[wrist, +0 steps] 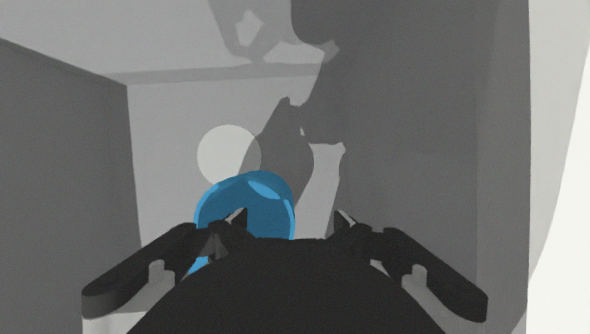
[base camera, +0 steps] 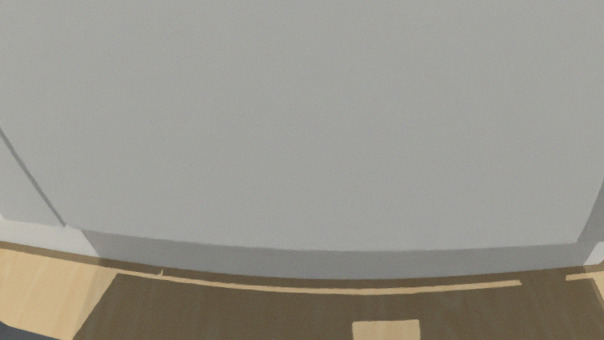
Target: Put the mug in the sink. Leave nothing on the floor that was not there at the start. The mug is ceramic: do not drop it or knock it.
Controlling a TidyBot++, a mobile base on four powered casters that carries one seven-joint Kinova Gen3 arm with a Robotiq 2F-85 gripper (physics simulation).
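Frame: origin at the arm's base, x ahead, y left, z up, level; centimetres.
Seen in the pictures: gripper, between the fingertips: (wrist: 290,218).
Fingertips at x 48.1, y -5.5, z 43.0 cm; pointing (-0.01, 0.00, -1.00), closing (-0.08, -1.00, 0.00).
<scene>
A point is followed by its place in that frame.
The blue mug (wrist: 260,205) {y -1.3, x 48.0, z 37.2 cm} is inside the grey sink basin in the wrist view, with its open rim facing the camera. Its lower part is hidden behind my gripper, so I cannot tell whether its base touches the sink bottom. The sink (wrist: 170,110) has grey walls and a pale round drain beside the mug. My gripper (wrist: 290,218) {y -5.5, x 48.1, z 43.0 cm} is open and holds nothing. The left finger overlaps the mug in the view; the right finger stands apart from it to the right. Neither the mug nor the gripper shows in the base camera view.
A grey cabinet front (base camera: 310,125) {y -0.4, x 22.5, z -14.5 cm} fills most of the base camera view, close ahead. The wooden floor (base camera: 40,285) {y 31.7, x 22.9, z -39.6 cm} meets its foot, mostly in shadow. In the wrist view, basin walls rise at left and right, and a pale surface (wrist: 560,100) {y -18.2, x 55.9, z 51.4 cm} lies beyond the right wall.
</scene>
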